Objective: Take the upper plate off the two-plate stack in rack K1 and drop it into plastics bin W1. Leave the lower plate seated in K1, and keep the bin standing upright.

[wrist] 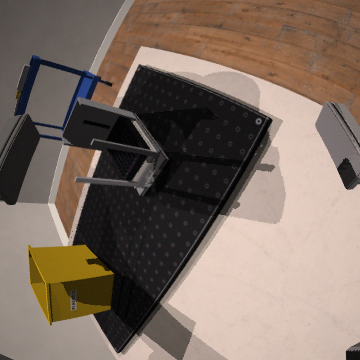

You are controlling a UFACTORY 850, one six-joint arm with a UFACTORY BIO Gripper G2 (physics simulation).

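Note:
A grey stand (107,181) with posts and a slotted side panel is on the black perforated board, left of the view's centre. It may be rack K1, but I can read no label on it. A dark gridded part shows inside it; I cannot make out the two plates one from the other. The yellow plastics bin (95,295) stands upright at the lower left, its open mouth towards the left of the view. My gripper (181,152) is open and empty, its fingers wide apart at the left and right edges of the view, well away from stand and bin.
The black board (175,240) runs diagonally through the view on a pale surface (300,260). A blue frame (87,91) stands behind the grey stand at the upper left. Wood flooring (240,35) shows at the top. A dark object (353,354) is cut off at the bottom right corner.

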